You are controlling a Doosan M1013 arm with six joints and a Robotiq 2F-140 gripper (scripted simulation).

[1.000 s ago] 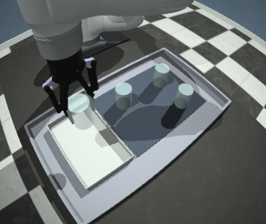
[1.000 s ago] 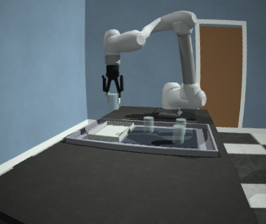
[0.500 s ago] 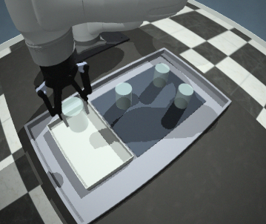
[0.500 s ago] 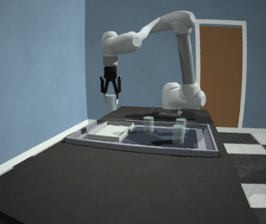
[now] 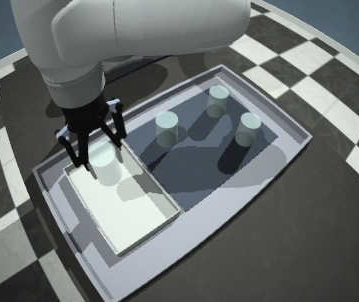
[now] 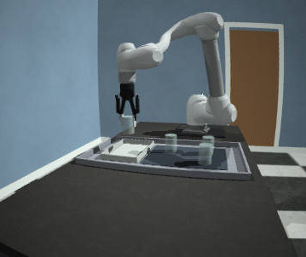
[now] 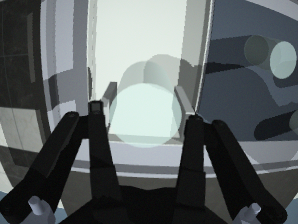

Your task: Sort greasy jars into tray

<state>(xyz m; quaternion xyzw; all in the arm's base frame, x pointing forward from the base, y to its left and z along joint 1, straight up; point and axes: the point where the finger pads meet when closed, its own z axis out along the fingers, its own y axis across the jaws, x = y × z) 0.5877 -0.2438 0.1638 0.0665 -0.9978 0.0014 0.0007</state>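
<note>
The tray is 16 cm below my hand. The rest, counted from my hand: drying mat: 32 cm to the left, 17 cm below, 4 cm behind; steel table top: 21 cm to the left, 17 cm below, 1 cm behind.
</note>
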